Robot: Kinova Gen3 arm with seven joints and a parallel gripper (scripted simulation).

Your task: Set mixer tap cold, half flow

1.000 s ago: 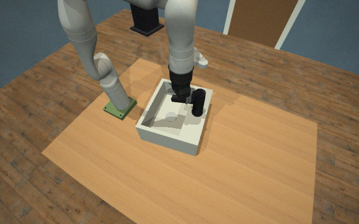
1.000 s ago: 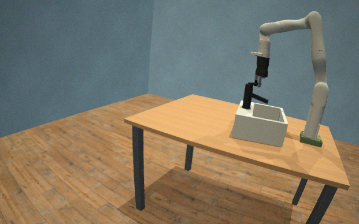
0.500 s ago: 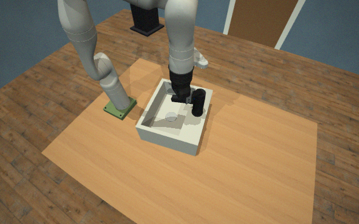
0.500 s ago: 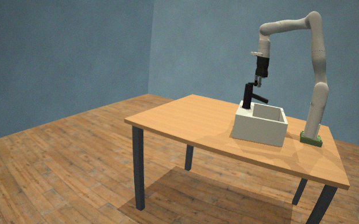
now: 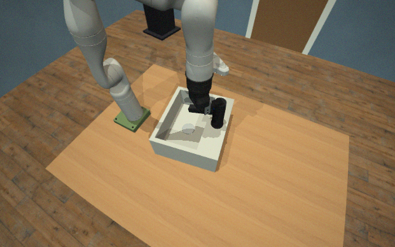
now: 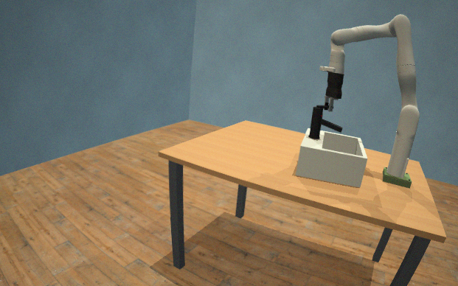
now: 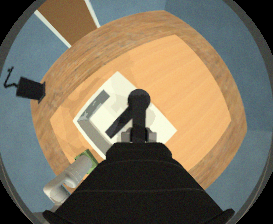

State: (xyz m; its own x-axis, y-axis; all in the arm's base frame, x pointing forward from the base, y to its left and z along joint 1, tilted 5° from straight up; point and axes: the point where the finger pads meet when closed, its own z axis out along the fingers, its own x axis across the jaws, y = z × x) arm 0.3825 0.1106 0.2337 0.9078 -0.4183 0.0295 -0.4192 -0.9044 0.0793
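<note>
Now: hand 2 cm to the right of the lever and 1 cm short of it. Round my hand: black mixer tap: 4 cm to the left, 4 cm below, 1 cm ahead; white basin: 24 cm below, 8 cm behind, 2 cm to the left.
</note>
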